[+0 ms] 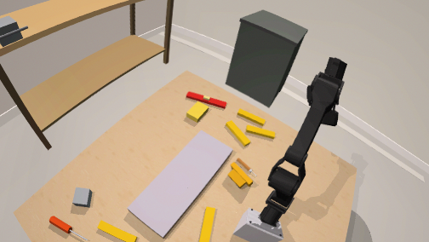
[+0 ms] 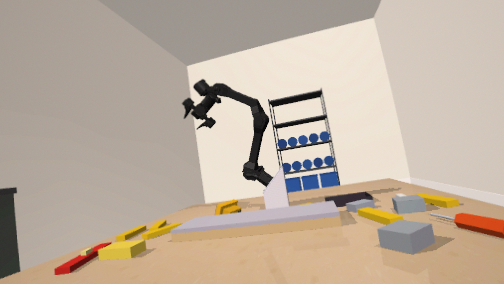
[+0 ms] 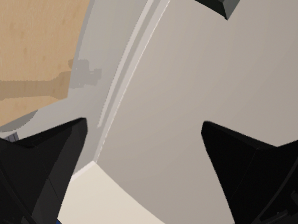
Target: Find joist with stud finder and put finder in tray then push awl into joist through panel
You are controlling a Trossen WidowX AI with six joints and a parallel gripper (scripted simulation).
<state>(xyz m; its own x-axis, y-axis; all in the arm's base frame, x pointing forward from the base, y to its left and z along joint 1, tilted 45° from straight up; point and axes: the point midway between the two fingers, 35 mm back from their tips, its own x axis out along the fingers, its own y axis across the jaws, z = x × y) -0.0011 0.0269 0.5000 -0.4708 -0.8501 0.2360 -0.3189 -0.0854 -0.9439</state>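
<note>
Right now my gripper tip is 45 cm above the yellow stud finder, 20 cm to the right of it and 20 cm short of it. Round my gripper tip: awl 46 cm below, 18 cm ahead, 10 cm to the left; then yellow pad 54 cm ahead, 46 cm below, 9 cm to the right; then red level 54 cm ahead, 46 cm below, 21 cm to the right.
</note>
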